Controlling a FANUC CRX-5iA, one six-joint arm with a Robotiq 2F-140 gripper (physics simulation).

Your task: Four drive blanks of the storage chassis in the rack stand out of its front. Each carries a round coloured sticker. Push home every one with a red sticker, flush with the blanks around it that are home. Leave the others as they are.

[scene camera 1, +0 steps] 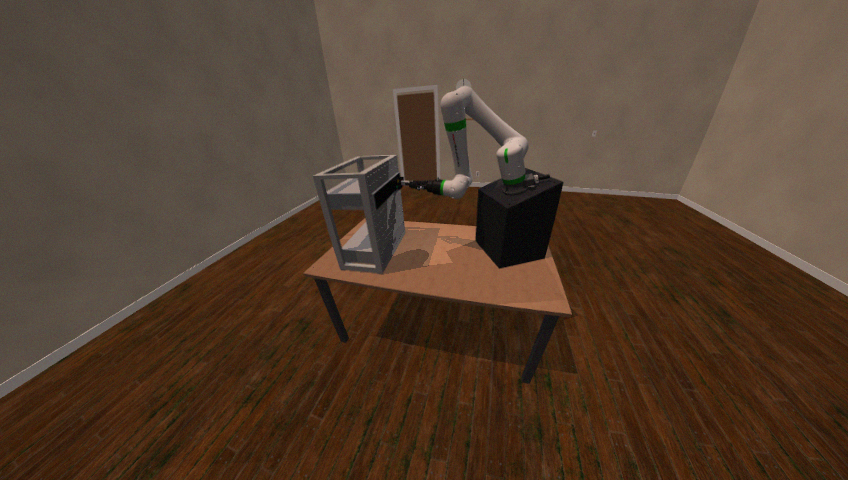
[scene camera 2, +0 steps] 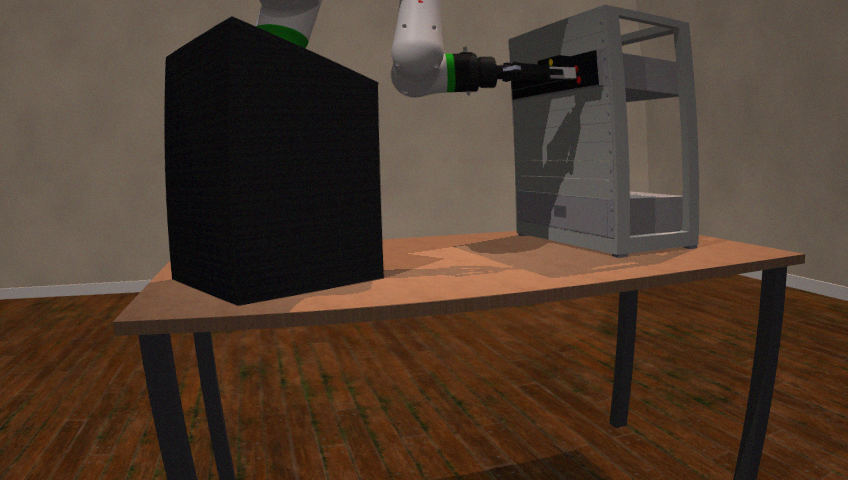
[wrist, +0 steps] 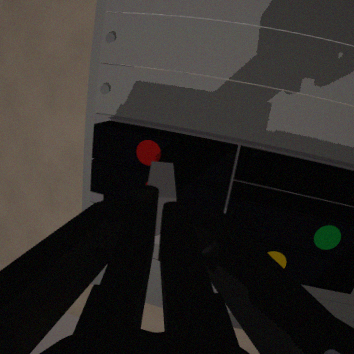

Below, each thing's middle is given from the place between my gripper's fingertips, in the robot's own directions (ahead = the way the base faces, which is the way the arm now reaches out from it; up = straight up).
The grey rack point(scene camera 2: 588, 114) is 150 mm ahead of my hand, 180 mm to the left of it and 130 mm below it.
